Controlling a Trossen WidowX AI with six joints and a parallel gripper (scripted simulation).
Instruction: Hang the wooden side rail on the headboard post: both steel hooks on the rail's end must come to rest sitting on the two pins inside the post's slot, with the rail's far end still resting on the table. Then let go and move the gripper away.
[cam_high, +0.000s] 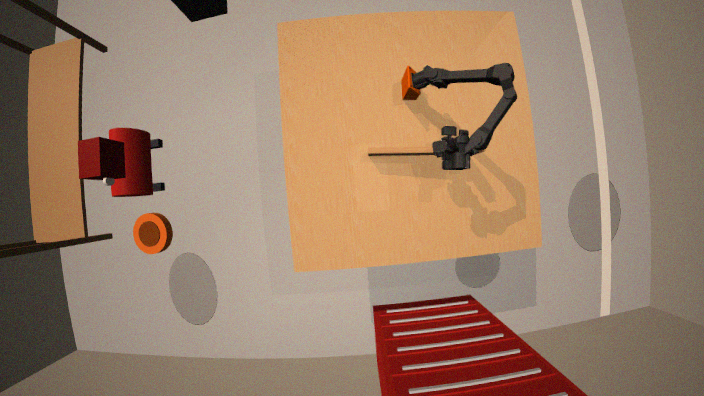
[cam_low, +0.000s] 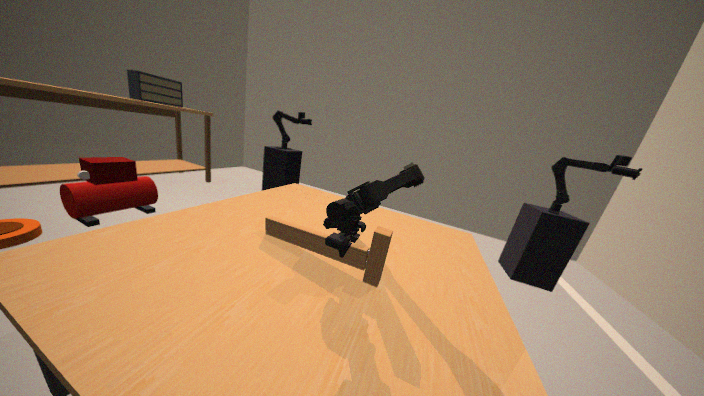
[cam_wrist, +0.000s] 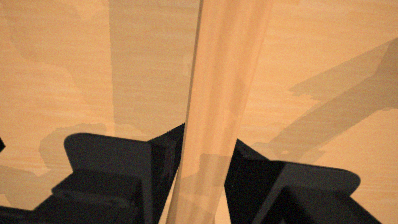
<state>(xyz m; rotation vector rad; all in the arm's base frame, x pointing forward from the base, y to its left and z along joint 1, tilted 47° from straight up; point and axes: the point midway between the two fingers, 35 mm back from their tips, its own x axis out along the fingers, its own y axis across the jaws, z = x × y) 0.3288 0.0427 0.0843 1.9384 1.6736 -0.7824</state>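
My gripper tip is now 110 mm to the right of the headboard post, 40 mm below it and 10 mm short of it.
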